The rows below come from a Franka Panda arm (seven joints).
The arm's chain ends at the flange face. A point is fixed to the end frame.
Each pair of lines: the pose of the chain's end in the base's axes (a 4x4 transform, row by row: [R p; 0 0 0 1], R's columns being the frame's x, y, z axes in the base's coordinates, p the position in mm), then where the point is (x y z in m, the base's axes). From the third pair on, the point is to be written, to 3 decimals.
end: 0.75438 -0.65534 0.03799 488.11; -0.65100 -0.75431 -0.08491 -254.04; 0.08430 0.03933 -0.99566 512.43; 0 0 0 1
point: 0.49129 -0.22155 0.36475
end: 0.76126 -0.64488 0.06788 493.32; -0.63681 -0.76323 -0.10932 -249.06; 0.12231 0.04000 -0.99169 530.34; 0 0 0 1
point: 0.50026 -0.22025 0.38203
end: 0.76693 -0.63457 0.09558 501.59; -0.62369 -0.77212 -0.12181 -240.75; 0.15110 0.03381 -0.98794 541.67; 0 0 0 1
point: 0.512 -0.214 0.393
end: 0.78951 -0.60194 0.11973 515.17; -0.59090 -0.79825 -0.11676 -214.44; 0.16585 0.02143 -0.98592 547.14; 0 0 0 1
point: 0.527 -0.187 0.399
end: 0.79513 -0.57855 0.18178 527.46; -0.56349 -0.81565 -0.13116 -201.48; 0.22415 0.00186 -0.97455 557.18; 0 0 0 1
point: 0.548 -0.176 0.409
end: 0.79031 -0.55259 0.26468 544.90; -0.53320 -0.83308 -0.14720 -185.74; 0.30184 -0.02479 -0.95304 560.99; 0 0 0 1
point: 0.576 -0.163 0.415
